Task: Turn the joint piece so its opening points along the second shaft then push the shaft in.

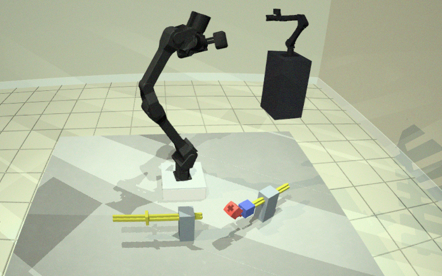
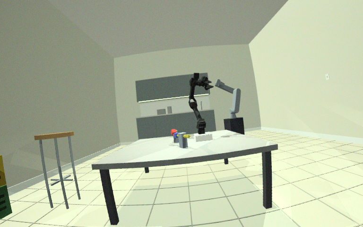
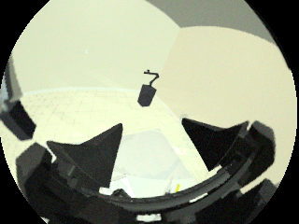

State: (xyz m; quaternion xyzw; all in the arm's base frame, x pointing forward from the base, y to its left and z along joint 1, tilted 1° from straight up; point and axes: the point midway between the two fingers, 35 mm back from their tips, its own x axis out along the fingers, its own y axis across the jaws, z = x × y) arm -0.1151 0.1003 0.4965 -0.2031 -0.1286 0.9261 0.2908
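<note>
Right now my gripper tip is 440 mm short of the red square joint piece, 430 mm above it and 20 mm to the left of it.
</note>
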